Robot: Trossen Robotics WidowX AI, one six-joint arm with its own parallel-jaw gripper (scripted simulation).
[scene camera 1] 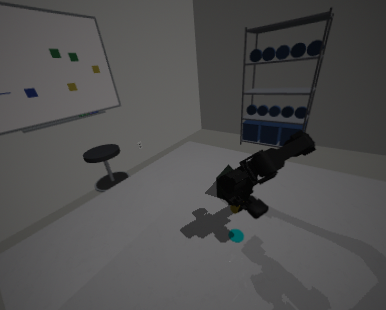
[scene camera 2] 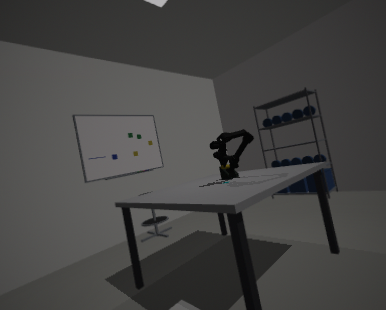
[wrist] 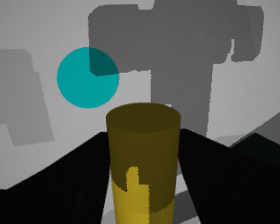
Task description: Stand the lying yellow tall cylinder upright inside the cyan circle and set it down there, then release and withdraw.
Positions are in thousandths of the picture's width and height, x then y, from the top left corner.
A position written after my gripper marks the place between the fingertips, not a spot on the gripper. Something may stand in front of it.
My gripper (scene camera 1: 610,673) carries a yellow tall cylinder. Also in view: a cyan circle (wrist: 312,346).
My gripper also shows in the wrist view (wrist: 512,623).
